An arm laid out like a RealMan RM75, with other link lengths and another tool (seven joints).
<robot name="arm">
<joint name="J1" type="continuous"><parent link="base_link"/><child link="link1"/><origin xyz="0 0 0.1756" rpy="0 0 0"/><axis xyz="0 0 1"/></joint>
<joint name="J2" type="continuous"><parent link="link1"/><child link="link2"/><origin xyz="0 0 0" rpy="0 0 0"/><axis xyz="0 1 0"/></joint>
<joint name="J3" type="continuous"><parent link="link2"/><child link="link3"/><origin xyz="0 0 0.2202" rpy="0 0 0"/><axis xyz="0 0 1"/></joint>
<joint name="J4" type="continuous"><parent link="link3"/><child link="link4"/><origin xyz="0 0 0" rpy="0 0 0"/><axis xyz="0 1 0"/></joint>
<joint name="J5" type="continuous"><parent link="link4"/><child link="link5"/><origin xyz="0 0 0.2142" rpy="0 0 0"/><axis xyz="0 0 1"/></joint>
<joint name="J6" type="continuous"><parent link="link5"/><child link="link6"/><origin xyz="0 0 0" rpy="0 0 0"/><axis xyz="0 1 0"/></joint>
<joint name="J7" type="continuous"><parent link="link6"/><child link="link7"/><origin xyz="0 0 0.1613" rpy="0 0 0"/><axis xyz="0 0 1"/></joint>
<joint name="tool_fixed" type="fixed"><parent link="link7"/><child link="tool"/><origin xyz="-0.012 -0.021 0.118" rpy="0.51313 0 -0.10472"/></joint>
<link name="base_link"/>
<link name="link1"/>
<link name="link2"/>
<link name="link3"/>
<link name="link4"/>
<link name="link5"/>
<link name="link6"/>
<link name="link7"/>
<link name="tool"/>
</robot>
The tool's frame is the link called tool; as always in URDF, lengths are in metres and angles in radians. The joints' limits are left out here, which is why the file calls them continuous.
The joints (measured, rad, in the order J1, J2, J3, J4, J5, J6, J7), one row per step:
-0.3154, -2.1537, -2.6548, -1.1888, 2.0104, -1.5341, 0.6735
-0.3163, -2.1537, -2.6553, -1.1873, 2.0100, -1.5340, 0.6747
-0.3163, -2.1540, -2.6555, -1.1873, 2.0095, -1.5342, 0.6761
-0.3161, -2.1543, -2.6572, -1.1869, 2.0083, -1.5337, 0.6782
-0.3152, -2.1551, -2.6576, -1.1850, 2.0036, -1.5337, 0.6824
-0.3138, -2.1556, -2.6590, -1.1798, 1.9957, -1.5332, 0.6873
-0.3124, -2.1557, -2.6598, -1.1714, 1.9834, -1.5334, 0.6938
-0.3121, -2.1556, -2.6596, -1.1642, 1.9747, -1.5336, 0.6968
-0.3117, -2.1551, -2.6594, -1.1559, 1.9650, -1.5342, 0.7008
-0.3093, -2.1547, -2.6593, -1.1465, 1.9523, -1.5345, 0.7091
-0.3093, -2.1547, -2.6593, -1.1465, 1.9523, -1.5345, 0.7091
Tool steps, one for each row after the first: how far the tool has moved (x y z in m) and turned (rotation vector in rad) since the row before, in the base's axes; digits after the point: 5 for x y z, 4 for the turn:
0.00024, 0.00020, -0.00016, 0.0002, -0.0006, -0.0010
0.00016, 0.00002, -0.00001, 0.0005, 0.0003, -0.0012
-0.00015, 0.00017, 0.00046, 0.0025, -0.0001, -0.0004
0.00063, 0.00009, 0.00003, 0.0027, -0.0023, -0.0032
0.00063, 0.00014, 0.00011, 0.0043, -0.0062, -0.0025
0.00151, 0.00023, -0.00009, 0.0048, -0.0100, -0.0051
0.00137, 0.00020, -0.00049, 0.0019, -0.0088, -0.0031
0.00145, 0.00015, -0.00047, 0.0021, -0.0093, -0.0039
0.00112, -0.00005, -0.00015, 0.0047, -0.0090, -0.0053
0.00000, 0.00000, 0.00000, 0.0000, 0.0000, 0.0000

